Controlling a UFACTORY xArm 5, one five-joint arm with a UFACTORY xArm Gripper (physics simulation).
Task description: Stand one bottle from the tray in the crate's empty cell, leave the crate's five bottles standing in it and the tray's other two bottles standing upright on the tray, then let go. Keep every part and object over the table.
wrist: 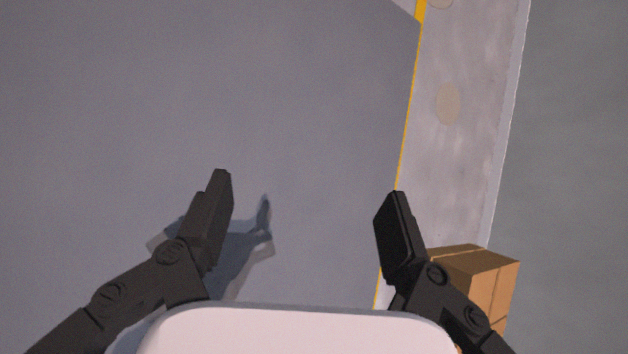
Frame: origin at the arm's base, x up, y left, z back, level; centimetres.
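Where they show: gripper, between the fingertips: [309, 196].
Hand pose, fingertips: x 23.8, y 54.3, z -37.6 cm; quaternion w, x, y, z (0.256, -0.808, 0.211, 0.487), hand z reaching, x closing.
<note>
After its pixels a point has its place.
My gripper [309, 196] {x 23.8, y 54.3, z -37.6 cm} is open, with its two dark fingers wide apart and no object between them. It hangs above a grey surface [225, 100] {x -2.4, y 63.4, z -38.3 cm}, and its shadow falls on that surface between and beside the fingers. The tray, the crate and the bottles do not show in the wrist view.
A yellow line [409, 105] {x -2.3, y 68.0, z -79.5 cm} runs along the right side of the grey surface. Beyond it is a pale strip [475, 150] with round beige spots and a raised light edge at its right. A brown cardboard box [492, 290] stands at the lower right, partly hidden behind the right finger.
</note>
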